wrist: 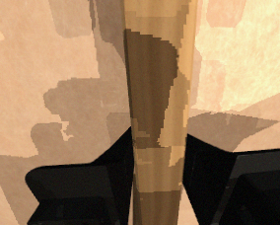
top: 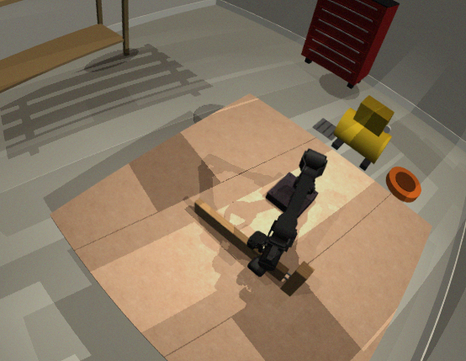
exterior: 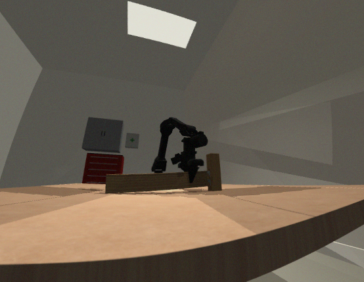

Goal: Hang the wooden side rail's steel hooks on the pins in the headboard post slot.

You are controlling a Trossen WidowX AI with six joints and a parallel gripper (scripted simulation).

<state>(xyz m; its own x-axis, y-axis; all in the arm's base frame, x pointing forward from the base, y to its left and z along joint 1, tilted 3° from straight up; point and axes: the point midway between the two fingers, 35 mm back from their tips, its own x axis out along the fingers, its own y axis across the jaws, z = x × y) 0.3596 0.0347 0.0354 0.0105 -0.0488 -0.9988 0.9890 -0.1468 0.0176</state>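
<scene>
My gripper tip is now 13 cm to the right of the headboard post, 4 cm below it and 2 cm short of it.
</scene>
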